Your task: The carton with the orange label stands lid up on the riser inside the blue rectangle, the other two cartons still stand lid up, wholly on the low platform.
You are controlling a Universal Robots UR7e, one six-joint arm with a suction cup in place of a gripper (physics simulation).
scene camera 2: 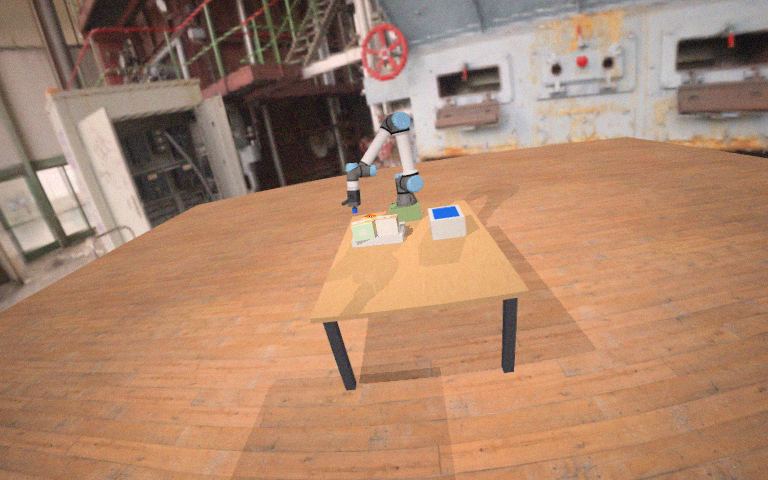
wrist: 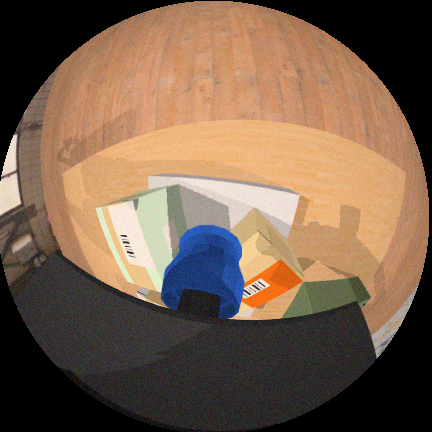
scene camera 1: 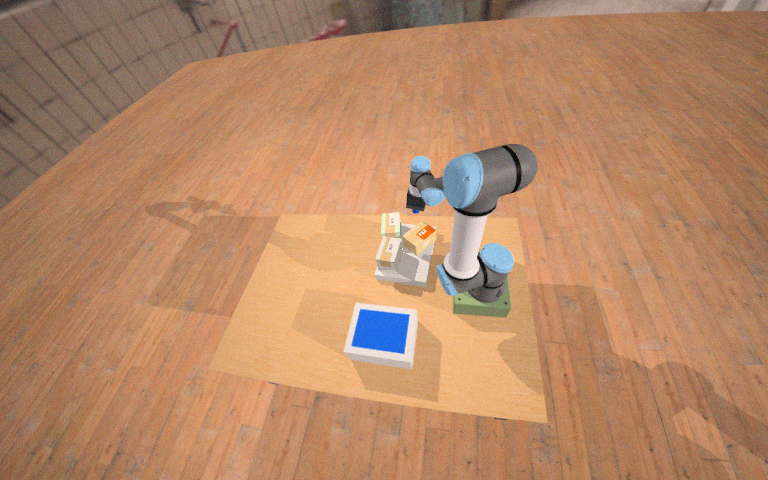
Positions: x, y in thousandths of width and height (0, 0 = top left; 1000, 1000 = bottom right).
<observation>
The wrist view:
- my suction cup: 483, 591
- carton with orange label: 624, 617, on a low platform
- low platform: 478, 464
</observation>
